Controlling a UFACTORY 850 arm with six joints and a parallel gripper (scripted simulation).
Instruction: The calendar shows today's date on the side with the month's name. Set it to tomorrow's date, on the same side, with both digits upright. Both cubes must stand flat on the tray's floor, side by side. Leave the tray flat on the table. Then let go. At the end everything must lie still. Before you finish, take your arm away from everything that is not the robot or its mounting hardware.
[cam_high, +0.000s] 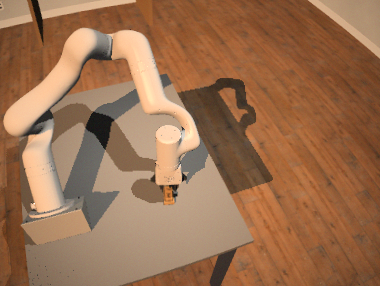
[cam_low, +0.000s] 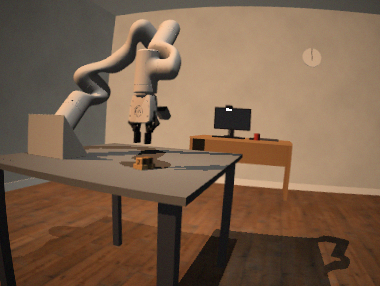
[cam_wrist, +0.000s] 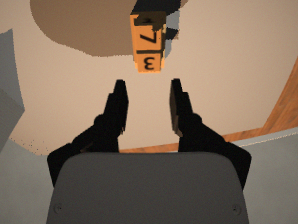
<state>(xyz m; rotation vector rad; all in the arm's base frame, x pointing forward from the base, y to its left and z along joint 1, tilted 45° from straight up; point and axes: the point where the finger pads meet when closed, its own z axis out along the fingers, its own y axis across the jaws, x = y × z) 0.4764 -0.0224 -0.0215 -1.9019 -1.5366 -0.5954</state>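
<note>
Right now my hand is 90 mm above the orange cube. Also, from my hand: calendar cube (90 mm below, 30 mm to the left, 10 mm ahead); orange tray (100 mm below, 20 mm to the left).
</note>
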